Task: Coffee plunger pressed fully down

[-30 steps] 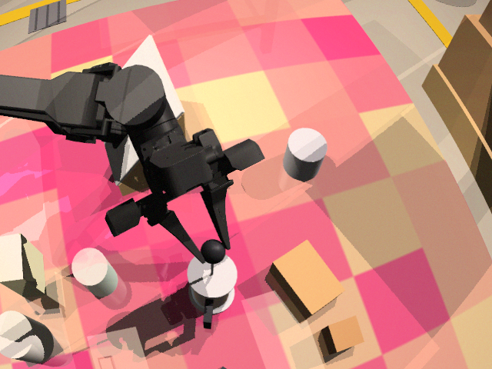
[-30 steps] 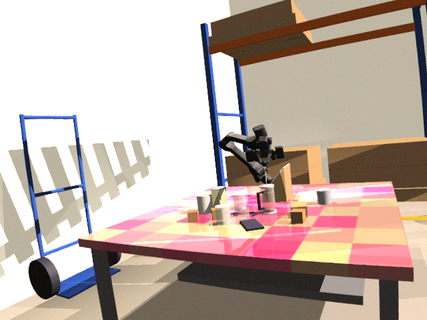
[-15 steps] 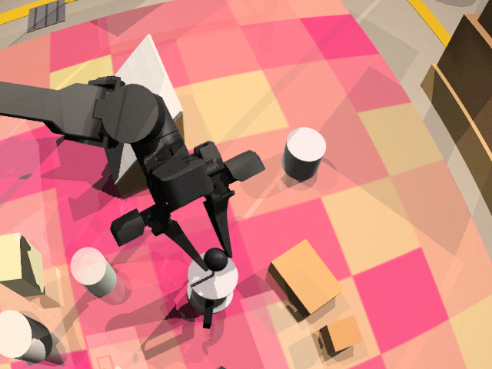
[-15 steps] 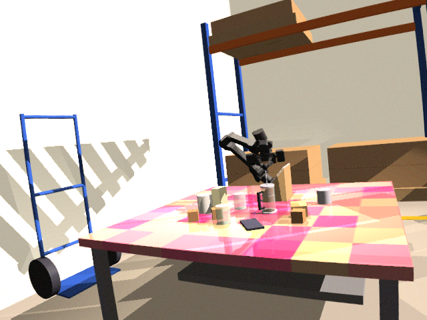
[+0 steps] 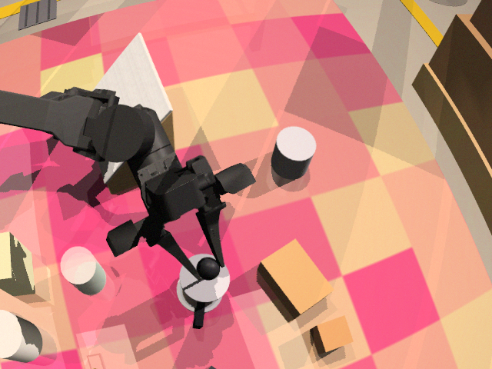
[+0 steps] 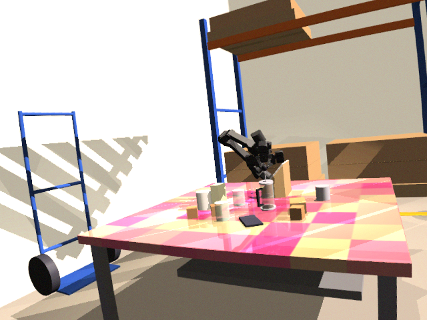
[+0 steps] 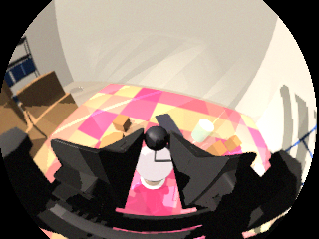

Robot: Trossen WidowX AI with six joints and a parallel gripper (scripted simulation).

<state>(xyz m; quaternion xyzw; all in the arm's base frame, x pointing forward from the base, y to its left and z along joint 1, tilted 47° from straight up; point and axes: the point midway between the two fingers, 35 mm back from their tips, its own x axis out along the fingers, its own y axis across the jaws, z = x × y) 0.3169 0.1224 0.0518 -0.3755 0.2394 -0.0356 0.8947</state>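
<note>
My gripper tip is 100 mm above the coffee press and 10 mm to the left of it.
</note>
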